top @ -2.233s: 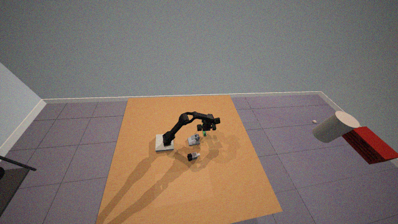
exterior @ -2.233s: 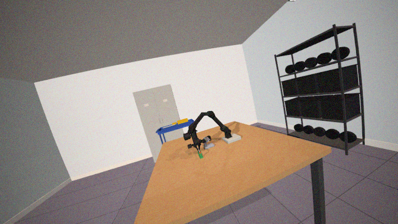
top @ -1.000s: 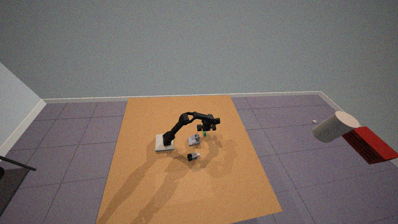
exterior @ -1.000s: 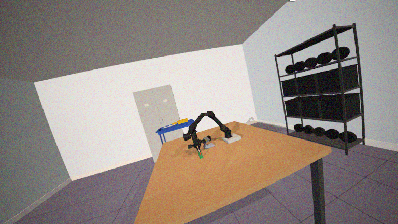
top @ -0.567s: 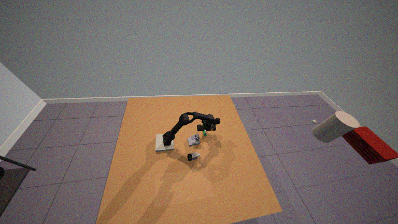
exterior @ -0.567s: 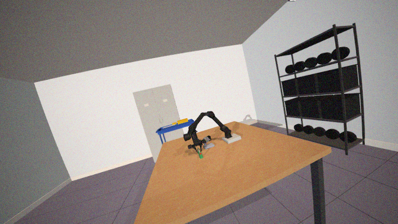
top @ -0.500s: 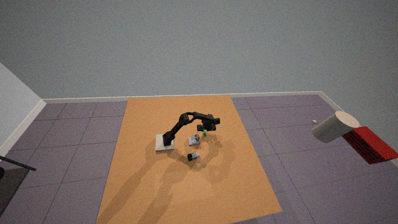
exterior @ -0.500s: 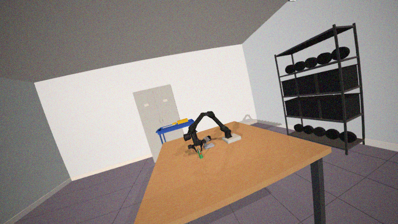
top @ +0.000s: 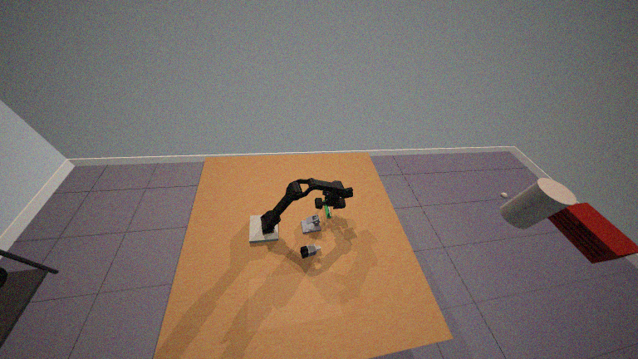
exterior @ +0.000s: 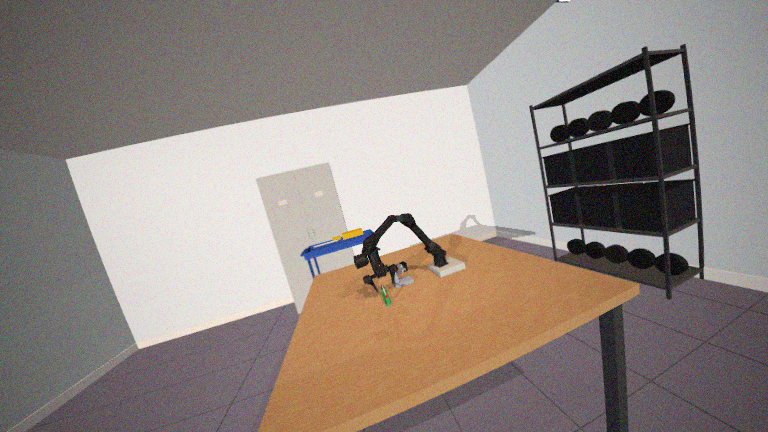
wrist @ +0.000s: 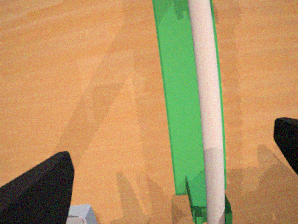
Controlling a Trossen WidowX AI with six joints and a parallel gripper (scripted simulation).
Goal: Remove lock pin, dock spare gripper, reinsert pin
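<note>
Right now the green strip is 20 mm to the left of my gripper tip, 20 mm below it and 20 mm ahead of it. The rest, counted from my gripper tip: spare gripper 230 mm to the right, 170 mm behind, 10 mm below; grey mount 110 mm behind, 80 mm to the right, 10 mm above.
</note>
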